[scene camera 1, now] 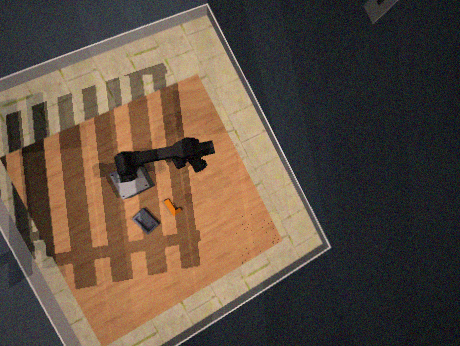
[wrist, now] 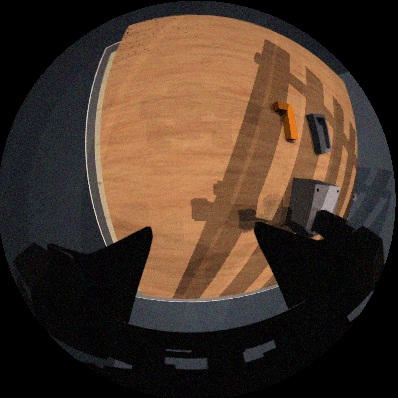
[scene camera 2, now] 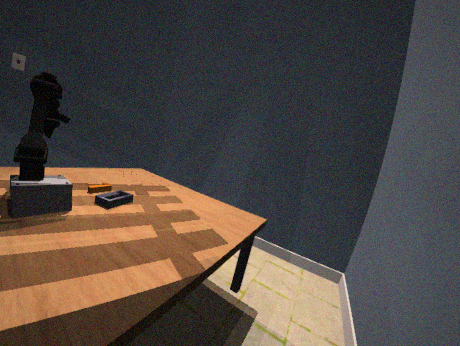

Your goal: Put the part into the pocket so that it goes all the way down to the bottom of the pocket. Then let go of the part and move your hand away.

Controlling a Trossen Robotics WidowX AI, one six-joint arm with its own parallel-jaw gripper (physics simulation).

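Where they show: gripper, fingertip midpoint: (wrist: 204, 230) (scene camera 2: 47, 137); arm's base, link origin: (wrist: 318, 220) (scene camera 2: 31, 178).
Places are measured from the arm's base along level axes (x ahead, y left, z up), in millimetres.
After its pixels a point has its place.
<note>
The part is an orange L-shaped piece (scene camera 1: 171, 206) {x 271, y 113, z -75 mm} (scene camera 2: 100, 188) {x 273, y 91, z -85 mm} (wrist: 290, 122) {x 268, y 113, z -75 mm}. It lies on the table beside the pocket block, apart from it. The pocket is the recess in a dark grey rectangular block (scene camera 1: 140, 224) {x 291, y -98, z -72 mm} (scene camera 2: 114, 202) {x 265, y -121, z -82 mm} (wrist: 315, 135) {x 267, y -25, z -82 mm}, which lies on the table with its opening facing up. The inside bottom of the pocket is hard to make out. My gripper (wrist: 204, 230) {x 76, y 374, z 125 mm} is open and empty, with its two black fingers wide apart in the wrist view. It is high above the table, well away from both the part and the block.
The arm's grey base (scene camera 1: 132, 184) {x 57, y -13, z 0 mm} (scene camera 2: 41, 196) {x 23, y -100, z -37 mm} (wrist: 305, 200) {x 53, y 65, z -31 mm} stands on the wooden table (scene camera 1: 225, 200) {x 391, y 440, z -104 mm} (scene camera 2: 100, 297) {x 70, y -551, z -105 mm} (wrist: 165, 125) {x 219, y 453, z -105 mm} near the part and the block. Dark striped shadows cross the table. Small dark specks show near one table corner. A wall socket is on the wall.
</note>
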